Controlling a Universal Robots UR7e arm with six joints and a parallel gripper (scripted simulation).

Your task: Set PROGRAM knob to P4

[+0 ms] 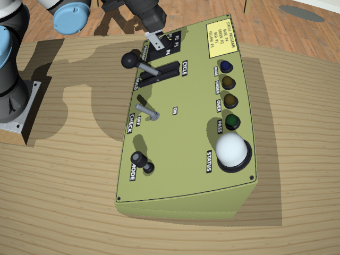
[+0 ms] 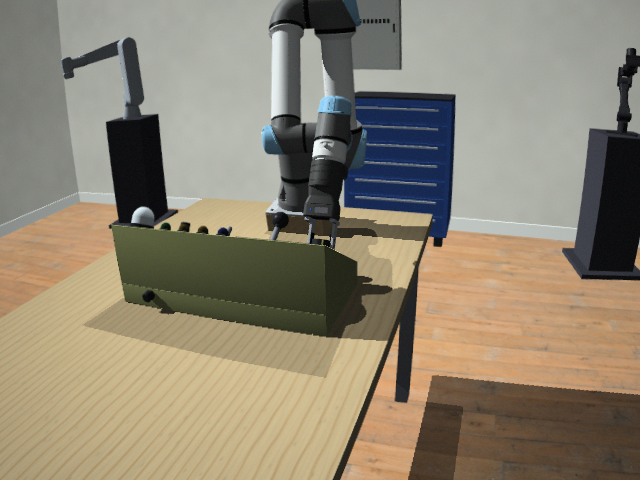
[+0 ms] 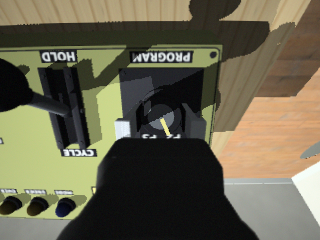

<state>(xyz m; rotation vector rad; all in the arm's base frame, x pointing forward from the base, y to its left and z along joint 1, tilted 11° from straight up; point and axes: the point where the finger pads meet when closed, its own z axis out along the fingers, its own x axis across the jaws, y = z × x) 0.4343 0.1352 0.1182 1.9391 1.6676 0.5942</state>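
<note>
Right now the program knob is 2 cm ahead of my hand. Also, from my hand: olive console (18 cm to the right, 3 cm below, 1 cm ahead); then check toggle (24 cm to the right, 4 cm behind, 1 cm below); then black ball lever (12 cm to the right, 4 cm behind).
</note>
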